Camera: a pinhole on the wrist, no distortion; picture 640 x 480 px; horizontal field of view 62.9 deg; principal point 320.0 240.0 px. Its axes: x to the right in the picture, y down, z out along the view. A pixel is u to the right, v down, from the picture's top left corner.
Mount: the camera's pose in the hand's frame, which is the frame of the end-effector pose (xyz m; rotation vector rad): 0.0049 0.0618 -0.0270 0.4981 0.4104 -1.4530
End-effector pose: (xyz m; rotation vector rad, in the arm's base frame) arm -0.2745 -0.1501 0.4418 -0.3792 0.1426 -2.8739
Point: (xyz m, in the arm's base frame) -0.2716 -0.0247 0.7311
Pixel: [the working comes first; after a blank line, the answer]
In the camera's frame: 0.0210 0.0427 0.3680

350 301
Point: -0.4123 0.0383 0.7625
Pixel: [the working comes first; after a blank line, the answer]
In the camera's frame: 0.1172 0.1607 0.4076

470 446
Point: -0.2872 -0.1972 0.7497
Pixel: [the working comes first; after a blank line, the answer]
In the camera's frame: -0.1215 0.1139 0.2976

106 440
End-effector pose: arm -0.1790 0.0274 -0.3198 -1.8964 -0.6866 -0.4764
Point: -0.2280 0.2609 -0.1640
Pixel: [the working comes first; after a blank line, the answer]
In the camera's frame: 0.1405 0.1085 0.2960

568 432
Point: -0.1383 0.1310 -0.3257
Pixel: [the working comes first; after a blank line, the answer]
In the camera's frame: -0.0115 0.0539 0.1380

277 444
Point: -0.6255 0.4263 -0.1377
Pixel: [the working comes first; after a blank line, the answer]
In the camera's frame: 0.3217 -0.1420 0.5968

602 115
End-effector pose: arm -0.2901 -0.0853 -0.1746 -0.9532 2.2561 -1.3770
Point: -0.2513 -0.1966 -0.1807
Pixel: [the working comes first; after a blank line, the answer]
In the camera's frame: 0.0220 0.0473 0.1612

391 394
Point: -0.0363 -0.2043 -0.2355
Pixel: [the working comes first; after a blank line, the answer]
In the camera's frame: -0.0485 -0.0955 0.3159

240 82
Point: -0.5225 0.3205 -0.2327
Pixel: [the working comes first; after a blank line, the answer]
In the camera's frame: 0.0144 -0.1357 -0.3957

behind the camera
